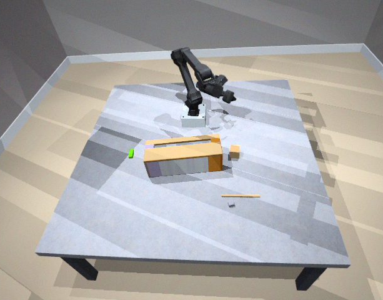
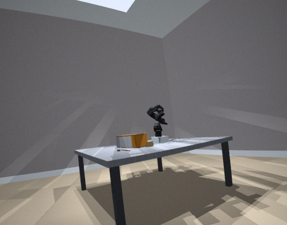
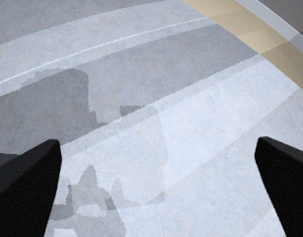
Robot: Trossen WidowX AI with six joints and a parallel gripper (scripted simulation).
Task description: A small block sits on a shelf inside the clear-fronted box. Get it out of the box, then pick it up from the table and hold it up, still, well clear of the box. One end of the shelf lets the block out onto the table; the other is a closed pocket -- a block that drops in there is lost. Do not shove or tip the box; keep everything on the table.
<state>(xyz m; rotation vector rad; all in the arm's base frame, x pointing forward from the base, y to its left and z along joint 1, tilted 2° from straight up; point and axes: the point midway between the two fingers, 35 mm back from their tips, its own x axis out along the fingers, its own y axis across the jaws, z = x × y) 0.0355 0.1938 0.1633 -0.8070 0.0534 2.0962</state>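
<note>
Now: gripper tip 29 cm short of the box, 23 cm to the left of it and 14 cm above it. Also, from my gripper tip: thin wooden stick (50 cm ahead, 8 cm to the left, 20 cm below); tiny grey piece (55 cm ahead, 4 cm to the left, 20 cm below).
</note>
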